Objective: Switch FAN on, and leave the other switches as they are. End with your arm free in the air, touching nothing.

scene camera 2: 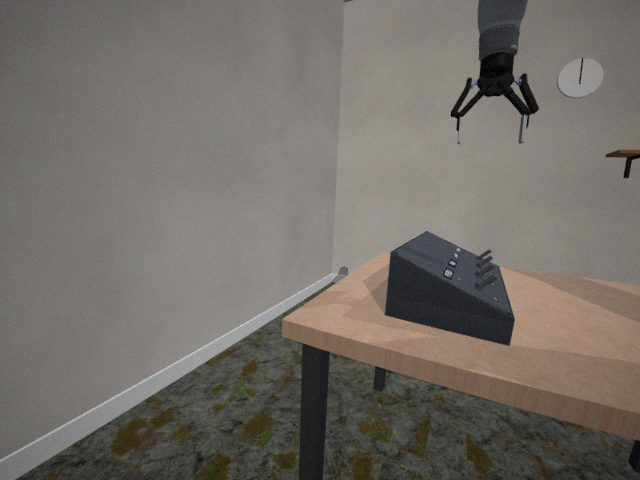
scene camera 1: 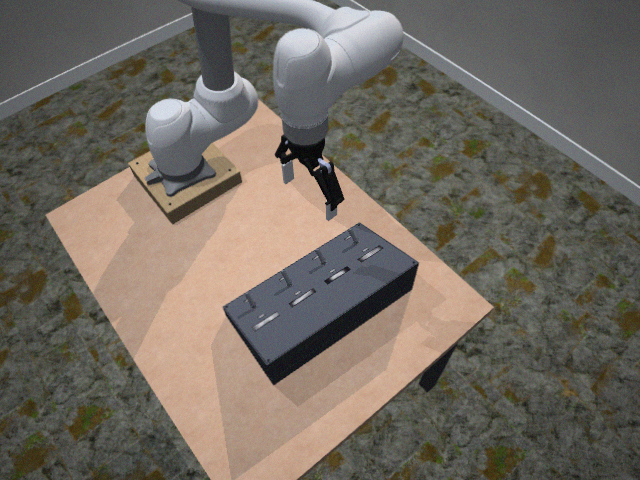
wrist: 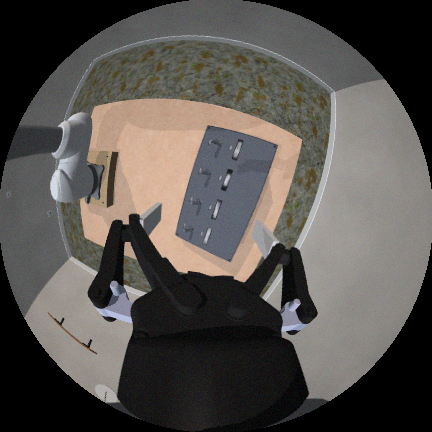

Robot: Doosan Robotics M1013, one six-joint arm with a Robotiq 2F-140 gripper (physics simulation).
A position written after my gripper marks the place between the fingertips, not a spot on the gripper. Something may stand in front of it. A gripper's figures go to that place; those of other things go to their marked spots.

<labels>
My gripper (scene camera 2: 489,142) is 86 cm from the lens. A dark switch panel (scene camera 2: 433,282): 65 cm from the lens.
</labels>
